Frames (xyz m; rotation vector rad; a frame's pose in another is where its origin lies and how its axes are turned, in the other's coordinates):
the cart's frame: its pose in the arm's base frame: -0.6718 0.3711 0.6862 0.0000 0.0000 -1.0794
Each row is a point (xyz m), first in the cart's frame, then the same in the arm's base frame.
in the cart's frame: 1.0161 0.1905 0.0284
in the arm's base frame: -0.0244 -0.4349 0.7146
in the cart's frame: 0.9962 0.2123 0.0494
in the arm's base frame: -0.0146 -0.4070 0.7356
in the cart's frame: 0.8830 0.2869 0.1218
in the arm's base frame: -0.0022 -0.2720 0.8080
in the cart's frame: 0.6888 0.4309 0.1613
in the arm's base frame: 0.0331 -0.0329 0.8475
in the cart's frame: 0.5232 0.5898 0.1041
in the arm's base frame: 0.0951 0.1881 0.7903
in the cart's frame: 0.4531 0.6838 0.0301
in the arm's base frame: 0.1449 0.2943 0.7163
